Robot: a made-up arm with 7 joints. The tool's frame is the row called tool.
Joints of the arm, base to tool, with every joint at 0 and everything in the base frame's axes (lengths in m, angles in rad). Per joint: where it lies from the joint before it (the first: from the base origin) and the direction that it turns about. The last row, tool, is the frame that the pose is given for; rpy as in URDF.
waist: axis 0 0 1 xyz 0 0 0.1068
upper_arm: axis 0 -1 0 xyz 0 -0.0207 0.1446
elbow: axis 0 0 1 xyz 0 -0.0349 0.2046
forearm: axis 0 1 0 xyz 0.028 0.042 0.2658
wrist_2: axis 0 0 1 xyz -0.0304 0.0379 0.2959
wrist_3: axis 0 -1 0 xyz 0 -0.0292 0.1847
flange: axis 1 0 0 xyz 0.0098 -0.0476 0.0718
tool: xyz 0 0 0 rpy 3.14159 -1.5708 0
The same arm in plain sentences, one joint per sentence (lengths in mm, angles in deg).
The arm has seven revolute joints in a row. What follows holds with every joint at zero, and every direction is one of the base frame's.
Joint 1 lies 106.8 mm along +z from the base frame's origin and turns about +z.
Joint 2 lies 20.7 mm along -y and 144.6 mm along +z from joint 1 and turns about -y.
Joint 3 lies 34.9 mm along -y and 204.6 mm along +z from joint 2 and turns about +z.
Joint 4 lies 28 mm along +x and 42 mm along +y and 265.8 mm along +z from joint 3 and turns about +y.
Joint 5 lies 30.4 mm along -x and 37.9 mm along +y and 295.9 mm along +z from joint 4 and turns about +z.
Joint 6 lies 29.2 mm along -y and 184.7 mm along +z from joint 5 and turns about -y.
Joint 7 lies 9.8 mm along +x and 47.6 mm along -y and 71.8 mm along +z from joint 6 and turns about +x.
The tool frame, which is the frame that the pose is given for, lies at the same point as joint 7; its axes are the base frame's turned by roll 180, pitch -90 and yaw 0 deg (as in URDF: about the fixed x, then y, then z).

